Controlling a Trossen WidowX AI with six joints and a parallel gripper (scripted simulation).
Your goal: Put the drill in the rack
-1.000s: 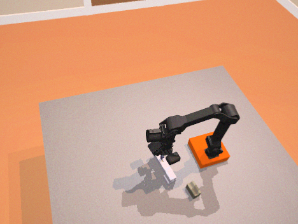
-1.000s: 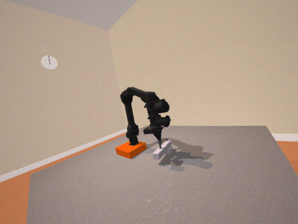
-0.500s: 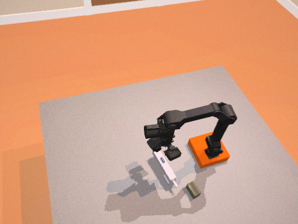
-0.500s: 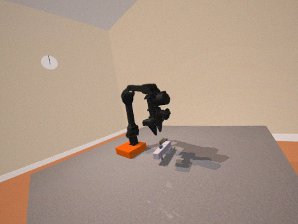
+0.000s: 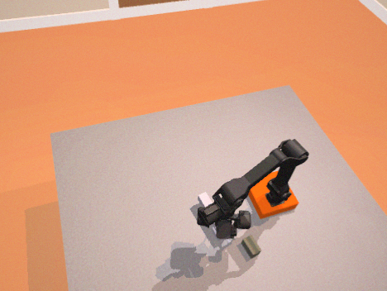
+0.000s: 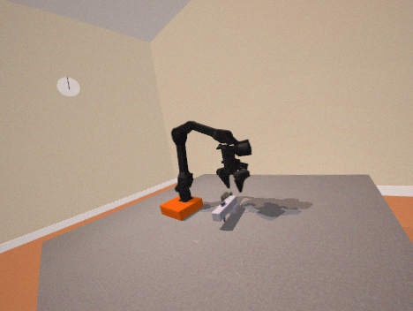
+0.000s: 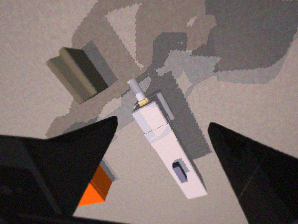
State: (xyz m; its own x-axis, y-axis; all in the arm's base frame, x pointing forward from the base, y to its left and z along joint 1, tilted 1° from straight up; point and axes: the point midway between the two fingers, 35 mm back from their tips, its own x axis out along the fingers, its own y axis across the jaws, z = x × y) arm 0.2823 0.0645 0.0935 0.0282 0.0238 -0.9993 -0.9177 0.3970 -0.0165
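My gripper tip is 20 mm past the yellow drill, 20 mm to the left of it and 50 mm above it. From my gripper tip the other things lie so: blue key 10 mm behind, 100 mm to the right, 50 mm below; then box-like rack 110 mm behind, 80 mm to the left, 80 mm below.
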